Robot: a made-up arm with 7 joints. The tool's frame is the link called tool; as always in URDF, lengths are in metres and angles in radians.
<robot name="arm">
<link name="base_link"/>
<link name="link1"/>
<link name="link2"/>
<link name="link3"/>
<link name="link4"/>
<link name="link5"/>
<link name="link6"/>
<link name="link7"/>
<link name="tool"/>
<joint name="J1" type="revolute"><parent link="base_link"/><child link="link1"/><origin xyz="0 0.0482 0"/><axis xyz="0 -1 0"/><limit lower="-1.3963" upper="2" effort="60" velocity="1.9"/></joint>
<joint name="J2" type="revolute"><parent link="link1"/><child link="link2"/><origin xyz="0 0.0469 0"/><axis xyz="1 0 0"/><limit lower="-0.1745" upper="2" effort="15" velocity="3"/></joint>
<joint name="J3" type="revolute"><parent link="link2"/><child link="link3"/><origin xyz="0 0 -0.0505"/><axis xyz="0 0 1"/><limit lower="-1.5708" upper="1.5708" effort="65" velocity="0.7"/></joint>
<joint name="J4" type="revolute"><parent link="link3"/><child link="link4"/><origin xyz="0 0 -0.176"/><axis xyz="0 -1 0"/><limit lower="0" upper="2.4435" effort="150" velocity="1.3"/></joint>
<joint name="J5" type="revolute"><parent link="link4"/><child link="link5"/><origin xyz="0 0 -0.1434"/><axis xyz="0 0 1"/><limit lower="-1.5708" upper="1.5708" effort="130" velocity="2.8"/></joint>
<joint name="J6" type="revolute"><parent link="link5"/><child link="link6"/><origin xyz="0 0 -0.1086"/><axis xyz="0 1 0"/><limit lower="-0.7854" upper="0.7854" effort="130" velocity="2.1"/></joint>
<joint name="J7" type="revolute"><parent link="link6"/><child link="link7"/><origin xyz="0 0 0"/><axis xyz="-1 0 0"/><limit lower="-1.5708" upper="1.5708" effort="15" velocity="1.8"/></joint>
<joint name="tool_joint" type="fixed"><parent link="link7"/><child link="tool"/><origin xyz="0 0 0"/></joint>
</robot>
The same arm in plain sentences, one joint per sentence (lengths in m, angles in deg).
The arm has seven revolute joints in a row. What follows holds with every joint at zero, and every direction is one of the base frame's. Joint 1 sits 0.0482 m along +y from the base frame's origin and rotates about -y, from -80 to 114.59 deg. Joint 2 sits 0.0469 m along +y from joint 1 and rotates about +x, from -10 to 114.59 deg. Joint 3 sits 0.0505 m along -z from joint 2 and rotates about +z, from -90 to 90 deg. Joint 4 sits 0.176 m along -z from joint 3 and rotates about -y, from 0 to 140 deg. Joint 5 sits 0.1434 m along -z from joint 4 and rotates about +z, from -90 to 90 deg. Joint 6 sits 0.1086 m along -z from joint 5 and rotates about +y, from -45 to 45 deg. Joint 7 sits at the same point as joint 6 and rotates about -x, from -90 to 90 deg. The tool frame, which is the frame that the pose is given for, sits at the same point as joint 7; its axes are parallel to the base frame's.
